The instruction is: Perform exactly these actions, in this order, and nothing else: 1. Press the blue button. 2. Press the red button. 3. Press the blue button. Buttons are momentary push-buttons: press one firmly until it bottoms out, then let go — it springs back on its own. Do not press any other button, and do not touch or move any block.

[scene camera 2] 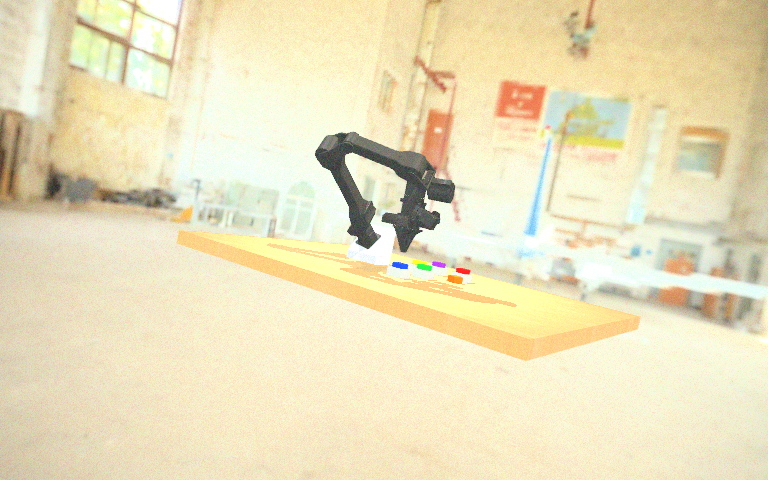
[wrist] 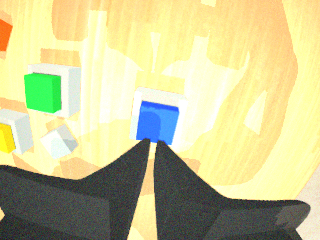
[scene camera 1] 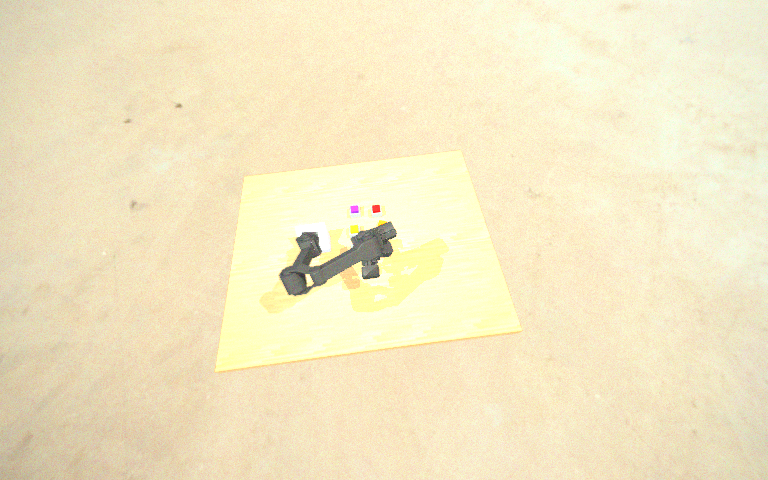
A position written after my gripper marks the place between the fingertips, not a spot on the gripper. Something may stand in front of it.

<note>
My gripper (scene camera 2: 403, 252) is shut, with nothing in its grasp. Also in view: a green button (wrist: 42, 92) and a blue button (wrist: 157, 122).
My gripper shows as well in the wrist view (wrist: 152, 145).
</note>
